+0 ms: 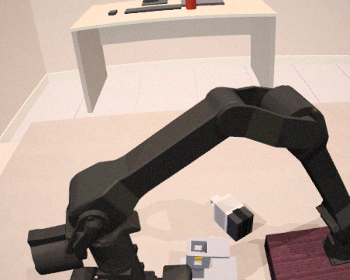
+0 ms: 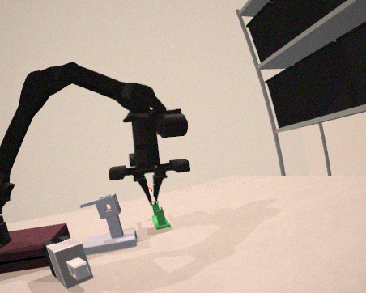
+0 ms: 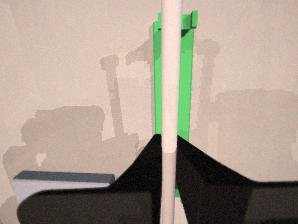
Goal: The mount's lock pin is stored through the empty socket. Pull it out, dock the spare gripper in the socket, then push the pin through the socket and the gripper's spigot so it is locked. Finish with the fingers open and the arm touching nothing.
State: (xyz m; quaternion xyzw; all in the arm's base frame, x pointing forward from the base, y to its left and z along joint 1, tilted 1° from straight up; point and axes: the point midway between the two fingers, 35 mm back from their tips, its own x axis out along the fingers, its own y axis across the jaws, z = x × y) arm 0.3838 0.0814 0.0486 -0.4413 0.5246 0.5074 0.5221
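The green bracket lies 2 cm below my gripper tip, 1 cm to the left of it and 1 cm ahead of it. From my gripper tip the other things lie so: spare gripper: 24 cm to the right, 18 cm behind, 2 cm below; then grey mount: 11 cm behind, 9 cm to the right.
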